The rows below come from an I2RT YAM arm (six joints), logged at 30 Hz.
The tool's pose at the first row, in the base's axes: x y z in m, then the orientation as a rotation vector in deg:
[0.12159, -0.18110, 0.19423, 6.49, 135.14, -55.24]
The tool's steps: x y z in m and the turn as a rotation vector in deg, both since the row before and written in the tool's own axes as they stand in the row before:
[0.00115, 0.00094, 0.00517, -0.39, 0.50, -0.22]
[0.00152, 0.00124, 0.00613, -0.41, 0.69, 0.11]
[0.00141, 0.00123, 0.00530, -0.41, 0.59, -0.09]
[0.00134, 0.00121, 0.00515, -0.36, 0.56, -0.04]
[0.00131, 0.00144, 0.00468, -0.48, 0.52, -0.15]
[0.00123, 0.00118, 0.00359, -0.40, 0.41, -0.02]
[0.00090, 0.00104, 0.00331, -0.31, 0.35, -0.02]
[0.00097, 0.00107, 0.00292, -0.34, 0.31, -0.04]
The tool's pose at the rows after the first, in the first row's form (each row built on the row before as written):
[0.12341, -0.18400, 0.19008, 6.33, 135.83, -54.96]
[0.12543, -0.18734, 0.18496, 6.65, 136.62, -54.53]
[0.12709, -0.19008, 0.18034, 6.68, 137.37, -54.17]
[0.12868, -0.19269, 0.17582, 6.78, 138.05, -53.84]
[0.13010, -0.19479, 0.17143, 6.68, 138.78, -53.40]
[0.13099, -0.19634, 0.16788, 6.71, 139.34, -52.98]
[0.13197, -0.19776, 0.16474, 6.75, 139.80, -52.66]
[0.13271, -0.19889, 0.16178, 6.73, 140.24, -52.31]

